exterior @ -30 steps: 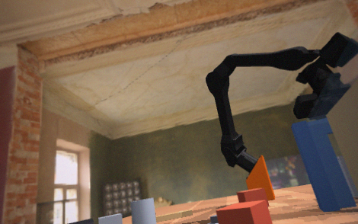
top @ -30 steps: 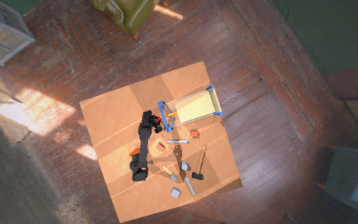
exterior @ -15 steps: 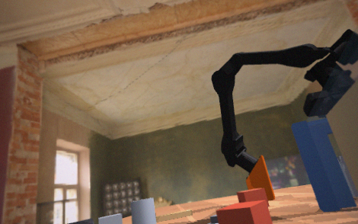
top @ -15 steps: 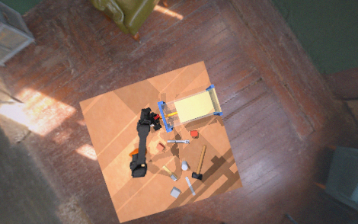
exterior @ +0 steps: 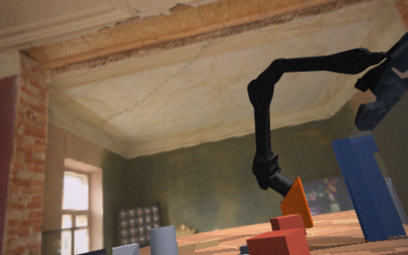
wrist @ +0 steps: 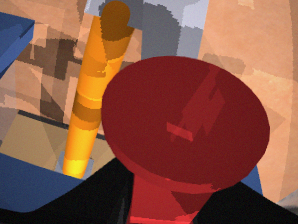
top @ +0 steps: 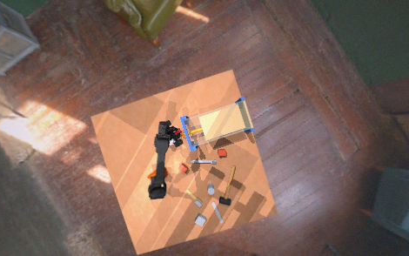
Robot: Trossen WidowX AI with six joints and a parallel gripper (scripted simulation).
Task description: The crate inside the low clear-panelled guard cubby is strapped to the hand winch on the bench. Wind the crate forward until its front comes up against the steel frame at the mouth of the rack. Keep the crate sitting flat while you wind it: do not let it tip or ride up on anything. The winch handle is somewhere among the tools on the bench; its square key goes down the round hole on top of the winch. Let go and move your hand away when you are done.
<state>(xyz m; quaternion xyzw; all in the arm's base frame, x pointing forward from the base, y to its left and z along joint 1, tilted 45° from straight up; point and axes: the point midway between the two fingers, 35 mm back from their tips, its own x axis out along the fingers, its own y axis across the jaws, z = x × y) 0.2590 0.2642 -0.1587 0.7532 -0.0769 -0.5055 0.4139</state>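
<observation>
My gripper tip is now 50 mm past the winch handle, 30 mm above it and 20 mm to the left of it. Round my gripper tip: grey hand winch: 130 mm behind, 100 mm below, 50 mm to the right; red knob: 20 mm behind, 10 mm to the right; clear-panelled guard cubby: 290 mm ahead, 20 mm to the right, 20 mm below.
</observation>
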